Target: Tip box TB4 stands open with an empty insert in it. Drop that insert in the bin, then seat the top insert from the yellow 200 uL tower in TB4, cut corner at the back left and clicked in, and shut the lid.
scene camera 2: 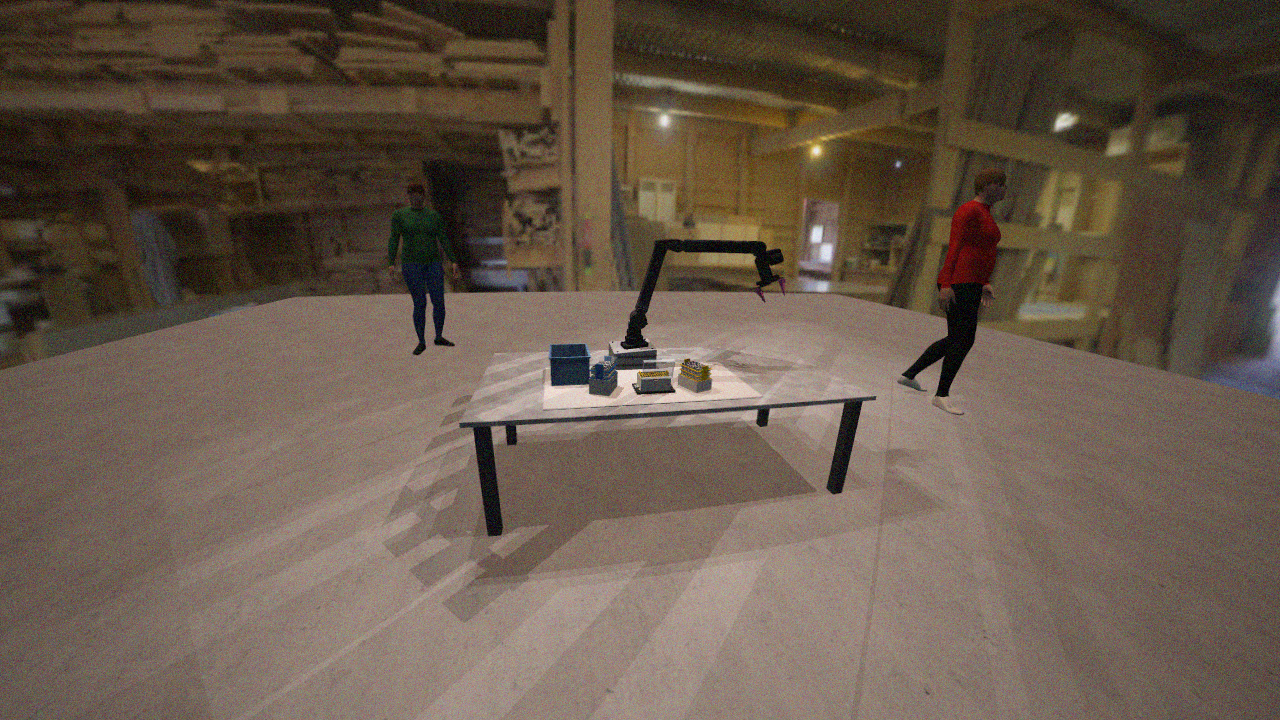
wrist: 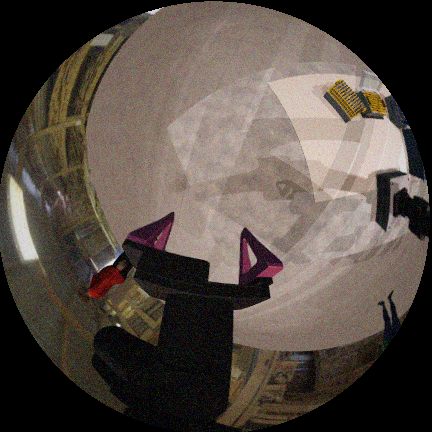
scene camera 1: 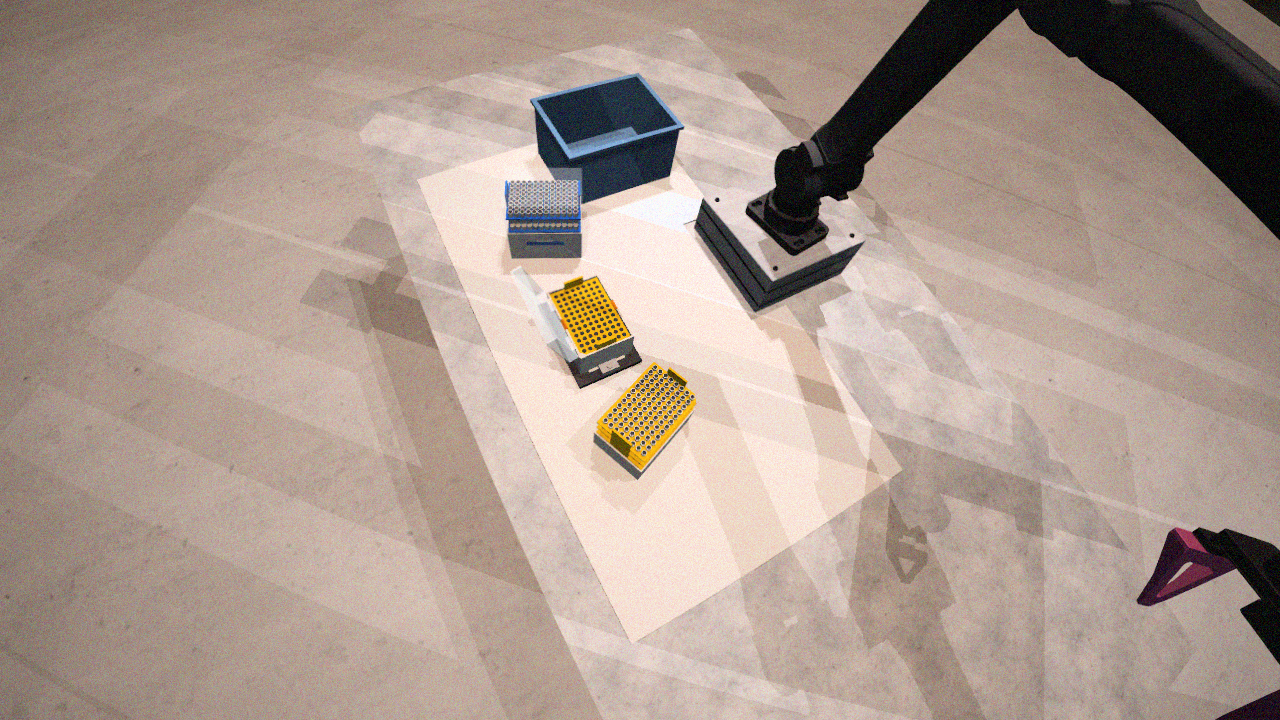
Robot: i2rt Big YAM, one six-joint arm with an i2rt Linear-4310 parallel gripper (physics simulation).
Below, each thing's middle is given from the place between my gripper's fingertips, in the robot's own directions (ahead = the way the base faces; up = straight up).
Labels:
I see the yellow insert (scene camera 1: 593, 323) 120 mm ahead of my hand, 640 mm to the right of it and 280 mm below it. The rest, counted from my hand: blue bin (scene camera 1: 619, 131): 100 mm behind, 940 mm to the right, 280 mm below; then clear lid (scene camera 1: 543, 313): 190 mm ahead, 650 mm to the right, 230 mm below.

